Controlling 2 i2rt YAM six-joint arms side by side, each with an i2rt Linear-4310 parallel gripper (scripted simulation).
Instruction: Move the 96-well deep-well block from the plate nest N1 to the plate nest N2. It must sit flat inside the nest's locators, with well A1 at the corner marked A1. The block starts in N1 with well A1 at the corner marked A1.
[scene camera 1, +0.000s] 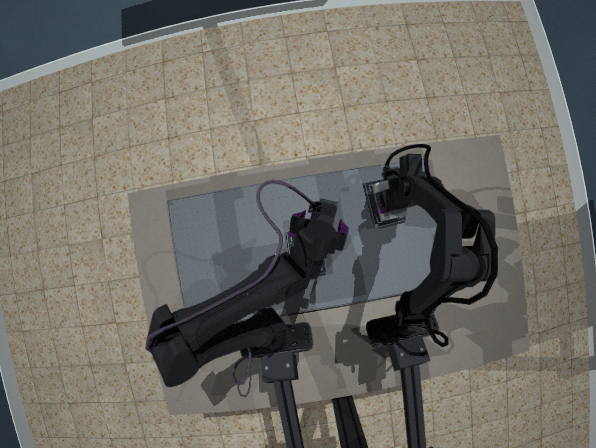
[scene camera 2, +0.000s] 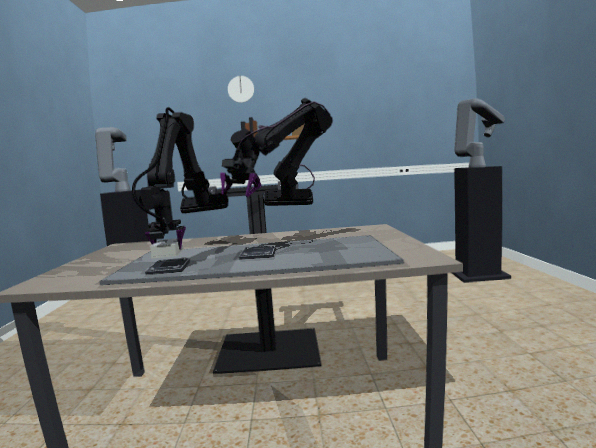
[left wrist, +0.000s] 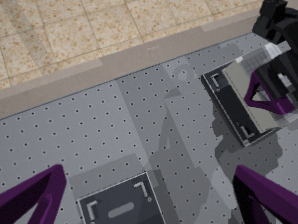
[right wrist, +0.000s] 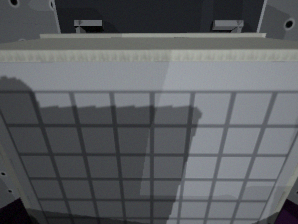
In view: my left gripper (scene camera 1: 322, 216), my right gripper (scene camera 1: 389, 201) and a pale deep-well block (right wrist: 102, 120).
My left gripper is seen too in scene camera 2 (scene camera 2: 234, 196) and in the left wrist view (left wrist: 149, 173). My right gripper shows as well in the left wrist view (left wrist: 264, 92).
